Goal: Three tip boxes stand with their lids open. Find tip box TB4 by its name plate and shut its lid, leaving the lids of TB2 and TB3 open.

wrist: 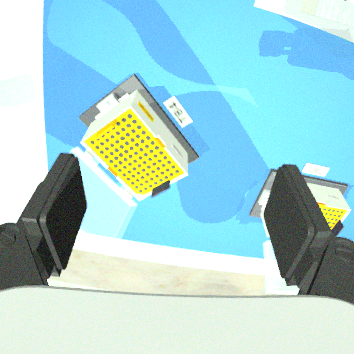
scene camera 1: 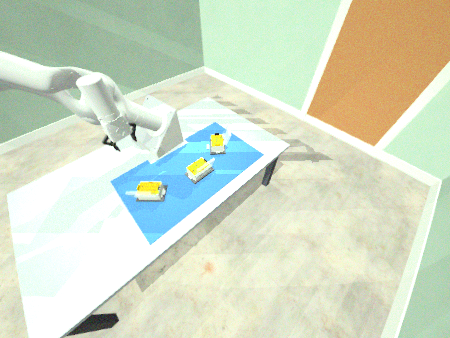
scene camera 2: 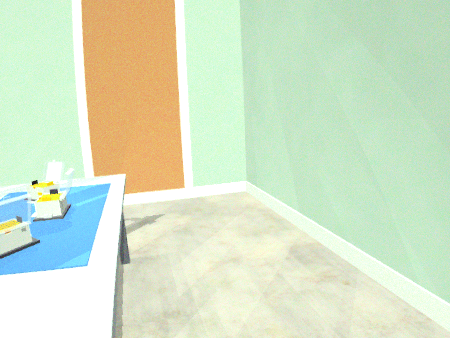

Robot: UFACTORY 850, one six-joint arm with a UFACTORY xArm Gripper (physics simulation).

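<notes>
Tip box TB4 (scene camera 1: 151, 192) (scene camera 2: 14, 237) (wrist: 134, 150), white with a yellow tip rack, stands on the blue mat at the left end of the row in scene camera 1. Its name plate (wrist: 177, 111) reads TB4 in the wrist view. Its clear lid (scene camera 1: 131, 193) (wrist: 102, 192) is open, swung out to the lower left in the wrist view. The middle box, TB3 (scene camera 1: 200, 170) (scene camera 2: 51, 207) (wrist: 332, 194), and the far box, TB2 (scene camera 1: 217, 144) (scene camera 2: 39, 191), have open lids. My gripper (scene camera 1: 126, 145) (wrist: 176, 184) is open and empty, high above the table.
A white wedge-shaped device (scene camera 1: 169, 136) (wrist: 320, 12) stands at the back of the blue mat (scene camera 1: 155, 225) (scene camera 2: 75, 250) (wrist: 225, 145). The white table's front edge (scene camera 1: 165, 242) (scene camera 2: 112, 220) runs past the boxes, with floor beyond.
</notes>
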